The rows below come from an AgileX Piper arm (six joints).
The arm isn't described. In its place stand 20 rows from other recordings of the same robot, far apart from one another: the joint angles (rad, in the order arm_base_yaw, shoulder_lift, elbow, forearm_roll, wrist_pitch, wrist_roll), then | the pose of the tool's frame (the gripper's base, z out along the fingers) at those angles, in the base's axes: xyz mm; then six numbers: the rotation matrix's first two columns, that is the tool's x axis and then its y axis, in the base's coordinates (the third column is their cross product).
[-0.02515 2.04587 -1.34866 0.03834 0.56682 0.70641] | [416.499 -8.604 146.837 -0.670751 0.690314 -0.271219 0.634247 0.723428 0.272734]
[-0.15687 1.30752 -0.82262 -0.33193 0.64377 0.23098] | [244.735 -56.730 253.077 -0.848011 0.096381 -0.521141 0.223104 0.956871 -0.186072]
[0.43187 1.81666 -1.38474 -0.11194 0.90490 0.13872] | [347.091 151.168 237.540 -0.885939 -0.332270 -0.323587 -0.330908 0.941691 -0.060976]
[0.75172 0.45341 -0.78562 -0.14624 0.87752 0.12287] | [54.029 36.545 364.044 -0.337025 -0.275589 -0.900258 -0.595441 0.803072 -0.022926]
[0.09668 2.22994 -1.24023 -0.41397 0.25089 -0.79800] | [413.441 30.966 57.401 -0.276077 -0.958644 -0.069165 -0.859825 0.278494 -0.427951]
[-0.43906 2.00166 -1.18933 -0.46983 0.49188 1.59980] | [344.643 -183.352 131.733 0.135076 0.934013 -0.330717 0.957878 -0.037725 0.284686]
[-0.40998 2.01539 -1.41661 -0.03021 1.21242 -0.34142] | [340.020 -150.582 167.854 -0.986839 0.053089 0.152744 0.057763 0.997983 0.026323]
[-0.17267 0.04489 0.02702 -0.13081 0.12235 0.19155] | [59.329 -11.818 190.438 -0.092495 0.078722 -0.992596 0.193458 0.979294 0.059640]
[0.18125 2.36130 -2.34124 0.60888 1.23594 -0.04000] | [493.916 140.491 264.644 -0.934808 -0.013724 -0.354888 -0.223171 0.800026 0.556914]
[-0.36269 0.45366 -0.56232 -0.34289 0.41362 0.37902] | [82.775 -44.564 334.267 -0.151864 0.124437 -0.980537 0.485995 0.873238 0.035550]
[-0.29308 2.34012 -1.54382 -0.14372 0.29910 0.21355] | [456.062 -141.637 75.654 -0.782374 0.315469 -0.537001 0.370873 0.928669 0.005224]
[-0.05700 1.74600 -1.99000 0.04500 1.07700 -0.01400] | [383.623 -18.280 435.004 -0.676922 0.045972 -0.734618 0.032834 0.998940 0.032259]
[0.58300 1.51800 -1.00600 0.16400 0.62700 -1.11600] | [251.169 176.079 245.370 0.088713 -0.933596 -0.347173 -0.927144 0.049994 -0.371354]
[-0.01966 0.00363 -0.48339 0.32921 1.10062 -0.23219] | [-6.027 26.351 273.241 -0.469184 -0.066005 -0.880631 -0.270212 0.960105 0.072002]
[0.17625 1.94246 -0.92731 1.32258 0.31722 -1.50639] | [342.414 88.932 111.196 -0.753350 -0.322985 -0.572839 -0.482025 0.863754 0.146908]
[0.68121 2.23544 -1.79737 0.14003 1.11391 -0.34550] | [348.221 296.964 166.192 -0.563640 -0.814046 -0.140142 -0.826001 0.556620 0.088859]
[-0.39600 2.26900 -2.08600 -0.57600 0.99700 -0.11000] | [450.658 -233.533 243.869 -0.950161 -0.021064 -0.311048 0.172160 0.796343 -0.579827]
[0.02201 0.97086 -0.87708 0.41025 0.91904 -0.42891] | [177.404 32.767 331.518 -0.723681 -0.177325 -0.666964 -0.350250 0.927087 0.133550]
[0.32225 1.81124 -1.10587 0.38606 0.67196 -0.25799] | [324.722 130.909 176.636 -0.918824 -0.255578 -0.300737 -0.331812 0.912827 0.238007]
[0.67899 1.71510 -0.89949 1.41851 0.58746 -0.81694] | [227.063 247.299 190.268 -0.922566 -0.163017 -0.349711 -0.373766 0.602551 0.705146]
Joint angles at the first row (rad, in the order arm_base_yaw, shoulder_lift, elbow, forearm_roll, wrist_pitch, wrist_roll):
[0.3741, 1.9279, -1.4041, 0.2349, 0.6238, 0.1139]
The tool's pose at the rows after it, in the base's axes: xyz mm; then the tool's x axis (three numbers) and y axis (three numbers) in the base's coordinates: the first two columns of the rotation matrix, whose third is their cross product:
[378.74 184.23 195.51 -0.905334 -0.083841 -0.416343 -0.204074 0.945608 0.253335]
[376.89 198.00 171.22 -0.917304 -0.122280 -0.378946 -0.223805 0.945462 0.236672]
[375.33 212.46 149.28 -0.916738 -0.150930 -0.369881 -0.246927 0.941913 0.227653]
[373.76 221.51 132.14 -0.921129 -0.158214 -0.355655 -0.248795 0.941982 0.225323]
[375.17 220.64 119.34 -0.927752 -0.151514 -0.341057 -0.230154 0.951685 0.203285]
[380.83 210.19 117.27 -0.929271 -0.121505 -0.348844 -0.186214 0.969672 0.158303]
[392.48 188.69 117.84 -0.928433 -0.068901 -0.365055 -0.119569 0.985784 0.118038]
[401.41 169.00 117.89 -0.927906 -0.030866 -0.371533 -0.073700 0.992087 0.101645]
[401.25 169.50 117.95 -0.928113 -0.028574 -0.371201 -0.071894 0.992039 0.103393]
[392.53 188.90 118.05 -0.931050 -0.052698 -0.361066 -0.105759 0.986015 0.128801]
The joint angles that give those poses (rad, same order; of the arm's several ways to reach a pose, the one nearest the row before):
[0.4239, 1.9673, -1.4116, 0.2307, 0.6223, 0.1147]
[0.4569, 2.0257, -1.4116, 0.2216, 0.6086, 0.1190]
[0.4905, 2.0805, -1.4116, 0.2197, 0.5652, 0.1191]
[0.5116, 2.1228, -1.4123, 0.2197, 0.5373, 0.1309]
[0.5131, 2.1525, -1.4123, 0.1773, 0.5255, 0.1769]
[0.4972, 2.1563, -1.4123, 0.0686, 0.5233, 0.2839]
[0.4514, 2.1563, -1.4149, -0.0311, 0.5233, 0.3771]
[0.4052, 2.1563, -1.4149, -0.0645, 0.5233, 0.4003]
[0.4063, 2.1563, -1.4151, -0.0635, 0.5233, 0.4027]
[0.4506, 2.1563, -1.4159, -0.0195, 0.5244, 0.3830]

